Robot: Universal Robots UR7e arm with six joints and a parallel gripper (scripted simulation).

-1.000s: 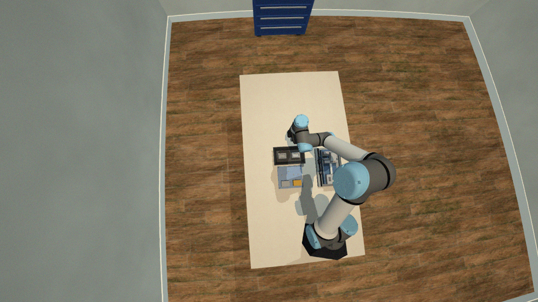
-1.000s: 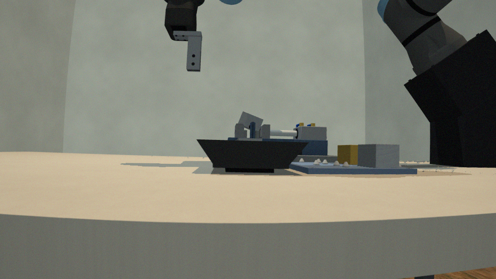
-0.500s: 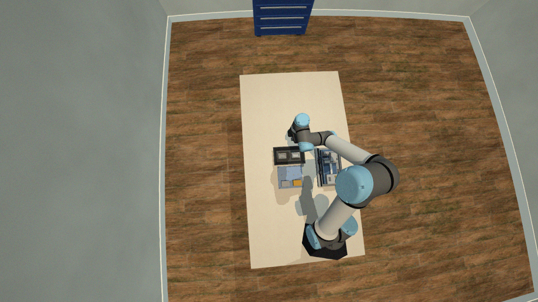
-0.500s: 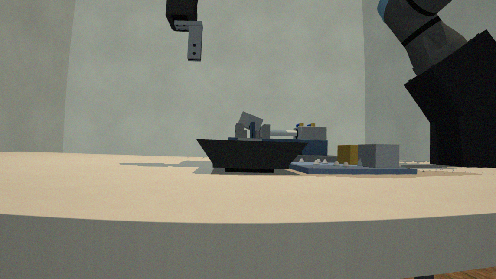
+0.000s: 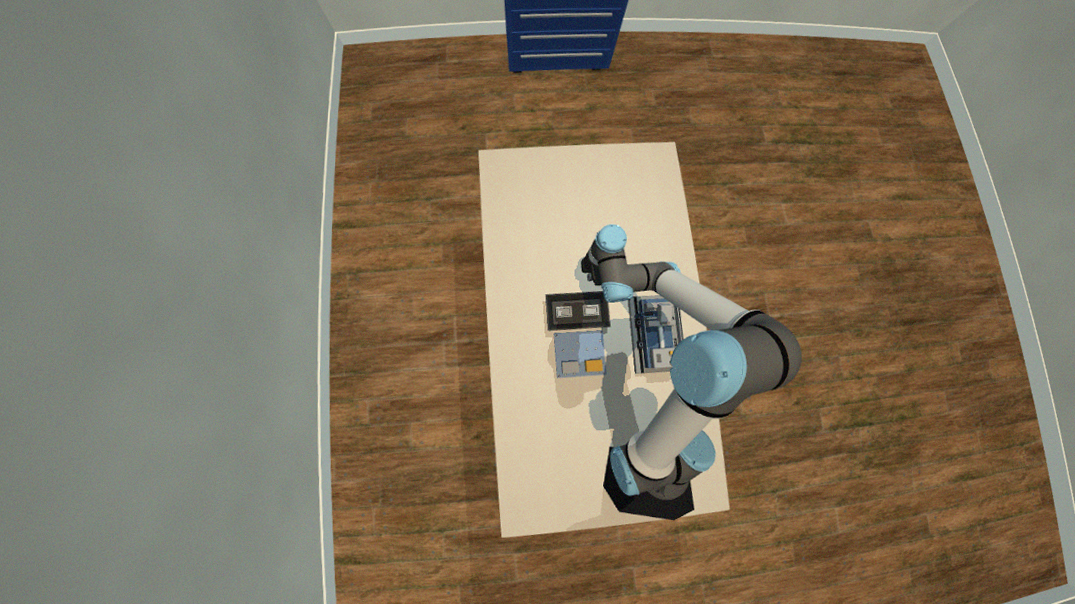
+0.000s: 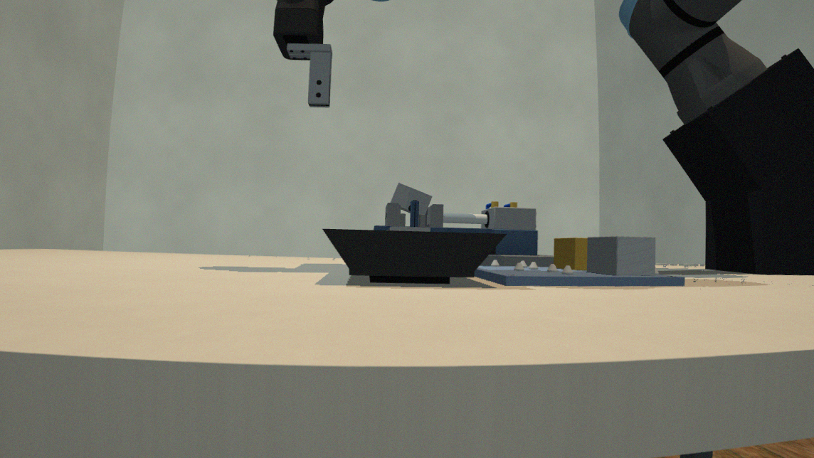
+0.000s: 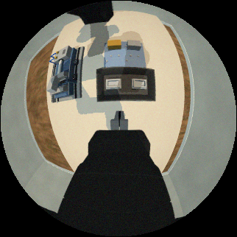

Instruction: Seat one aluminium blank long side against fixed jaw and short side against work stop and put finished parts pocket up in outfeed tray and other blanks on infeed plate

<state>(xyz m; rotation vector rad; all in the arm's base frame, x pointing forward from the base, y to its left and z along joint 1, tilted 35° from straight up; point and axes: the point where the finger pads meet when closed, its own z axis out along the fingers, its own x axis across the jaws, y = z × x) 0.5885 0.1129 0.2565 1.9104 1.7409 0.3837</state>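
My hand is 24 cm past the vise, 24 cm to the left of it and 16 cm above it. From my hand the other things lie so: hose end block: 33 cm behind, 23 cm to the right, 12 cm below; then brass blank: 30 cm behind, 3 cm to the left, 17 cm below.
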